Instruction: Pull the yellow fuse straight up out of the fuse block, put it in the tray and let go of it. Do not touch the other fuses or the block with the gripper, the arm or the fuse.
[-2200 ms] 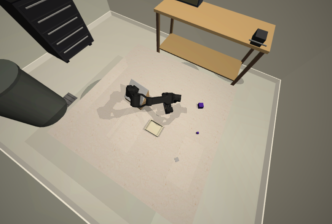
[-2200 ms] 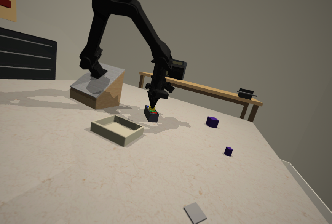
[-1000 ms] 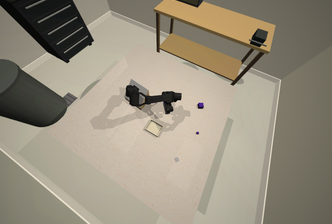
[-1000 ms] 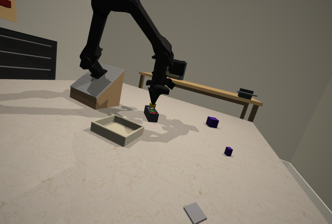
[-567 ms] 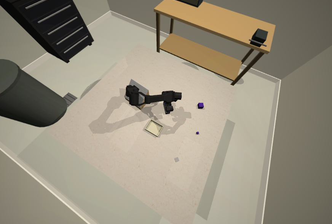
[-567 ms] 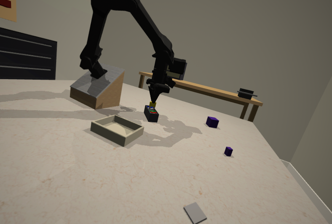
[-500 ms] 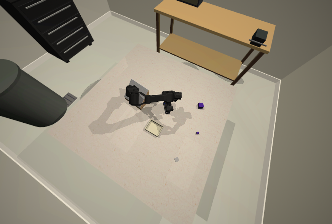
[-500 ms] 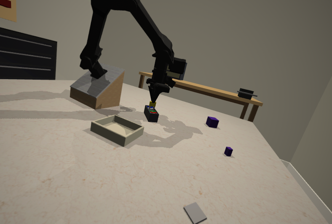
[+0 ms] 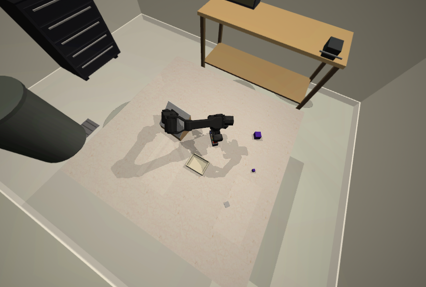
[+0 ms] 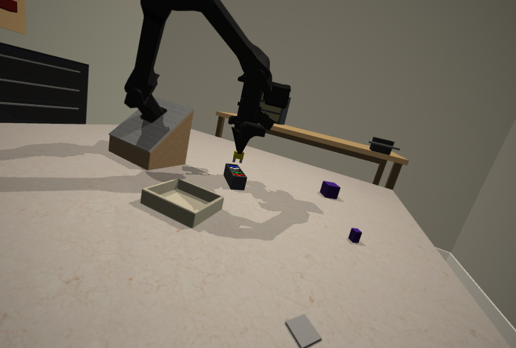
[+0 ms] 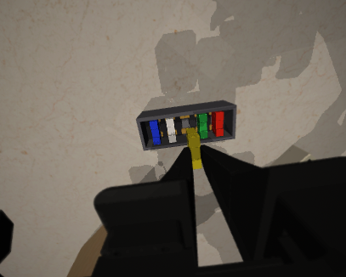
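The beige tray is 4 cm ahead of my gripper tip, 22 cm to the right of it and 9 cm below it. Round my gripper tip: grey flat plate: 34 cm ahead, 29 cm to the right, 9 cm below; yellow fuse: 1 cm below; purple cube: 24 cm ahead, 23 cm to the left, 7 cm below.
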